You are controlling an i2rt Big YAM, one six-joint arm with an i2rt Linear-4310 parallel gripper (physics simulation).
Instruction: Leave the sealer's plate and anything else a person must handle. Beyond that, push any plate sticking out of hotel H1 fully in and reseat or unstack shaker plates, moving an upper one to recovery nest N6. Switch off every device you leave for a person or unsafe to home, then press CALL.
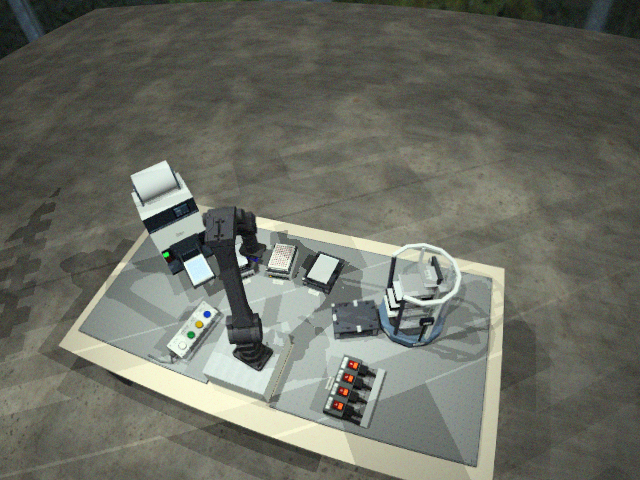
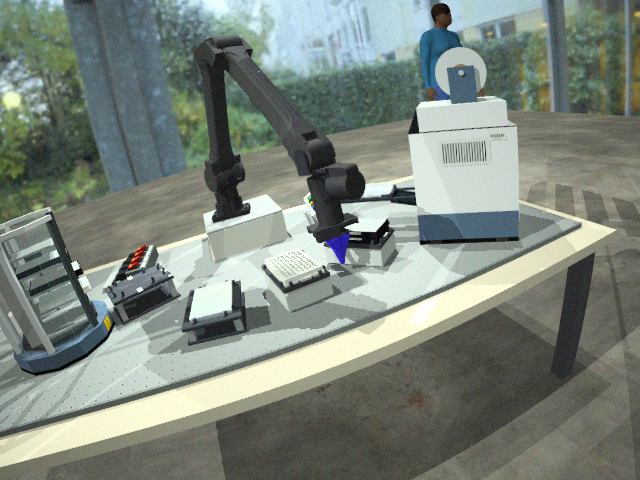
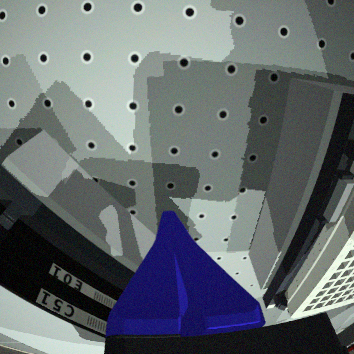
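Where they show: gripper, between the fingertips: (image 1: 256, 260) (image 2: 342, 263) (image 3: 167, 217); arm's base, origin of its link: (image 1: 252, 353) (image 2: 232, 214).
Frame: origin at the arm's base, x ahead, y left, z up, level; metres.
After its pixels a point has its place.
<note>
My gripper (image 1: 254, 258) {z -0.067, x 0.372, y 0.271 m} (image 2: 340, 252) {z -0.067, x 0.372, y 0.271 m} (image 3: 167, 217) {z -0.067, x 0.372, y 0.271 m} is shut and empty, low between two shakers. Black plates labelled E01 (image 3: 75, 281) {z -0.023, x 0.358, y 0.312 m} and C51 (image 3: 64, 306) {z -0.010, x 0.358, y 0.313 m} are stacked on the shaker (image 2: 381, 254) {z -0.055, x 0.399, y 0.356 m} nearest the sealer. A white many-welled plate (image 1: 282, 256) {z -0.020, x 0.418, y 0.157 m} (image 2: 292, 266) {z -0.021, x 0.429, y 0.161 m} sits on the other shaker (image 2: 305, 294) {z -0.059, x 0.488, y 0.175 m}. The sealer (image 1: 178, 232) {z 0.130, x 0.230, y 0.524 m} (image 2: 465, 175) {z 0.081, x 0.384, y 0.583 m} has a pale plate (image 1: 199, 269) {z 0.036, x 0.170, y 0.388 m} on its tray. The hotel (image 1: 408, 338) {z -0.035, x 0.324, y -0.443 m} (image 2: 62, 356) {z -0.060, x 0.545, y -0.356 m} holds several plates; their ends show, but how far they stick out is unclear. The switch strip (image 1: 343, 391) {z -0.037, x 0.047, y -0.328 m} (image 2: 136, 258) {z -0.035, x 0.102, y -0.314 m} shows red-orange rockers. The button box (image 1: 195, 330) {z -0.027, x -0.030, y 0.258 m} has white, green, yellow and blue buttons.
A black nest (image 2: 235, 321) {z -0.060, x 0.530, y 0.035 m} bears a pale plate (image 1: 324, 268) {z -0.039, x 0.458, y -0.021 m} (image 2: 211, 299) {z -0.040, x 0.461, y -0.015 m}. A dark nest (image 1: 355, 318) {z -0.027, x 0.305, y -0.240 m} (image 2: 140, 285) {z -0.027, x 0.338, y -0.216 m} without a plate stands beside the hotel. The arm's pale base block (image 1: 235, 374) {z 0.001, x -0.092, y 0.007 m} (image 2: 248, 235) {z -0.045, x 0.101, y 0.047 m} stands at the table edge. A person (image 2: 435, 51) stands behind the sealer.
</note>
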